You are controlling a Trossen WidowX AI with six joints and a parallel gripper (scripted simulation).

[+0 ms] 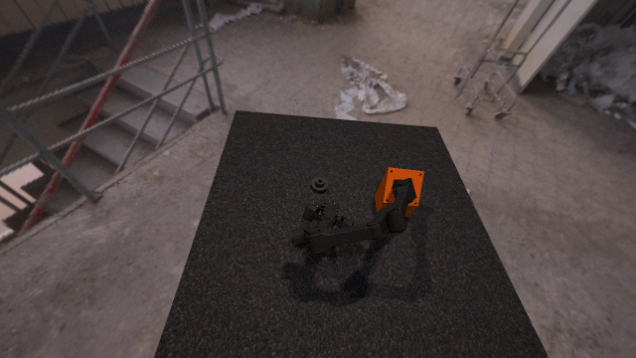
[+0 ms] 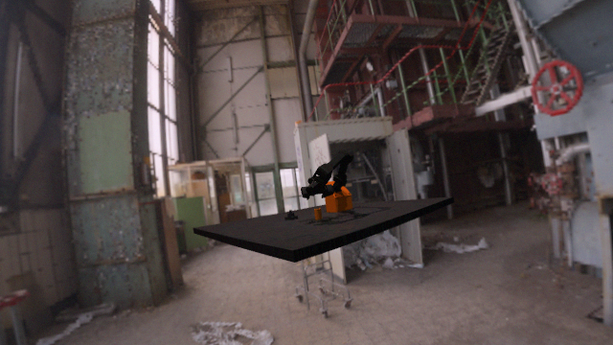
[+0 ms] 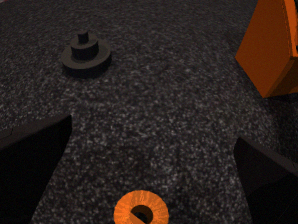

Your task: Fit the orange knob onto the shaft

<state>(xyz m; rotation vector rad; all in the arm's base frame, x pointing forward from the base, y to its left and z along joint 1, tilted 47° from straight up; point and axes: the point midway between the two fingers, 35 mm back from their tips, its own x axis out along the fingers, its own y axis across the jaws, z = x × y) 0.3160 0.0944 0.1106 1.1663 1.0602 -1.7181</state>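
My gripper tip is 1 cm short of the orange knob, 3 cm to the right of it and 9 cm above it. Also, from my gripper tip: pedestal: 3 cm ahead, 22 cm to the right, 9 cm below.
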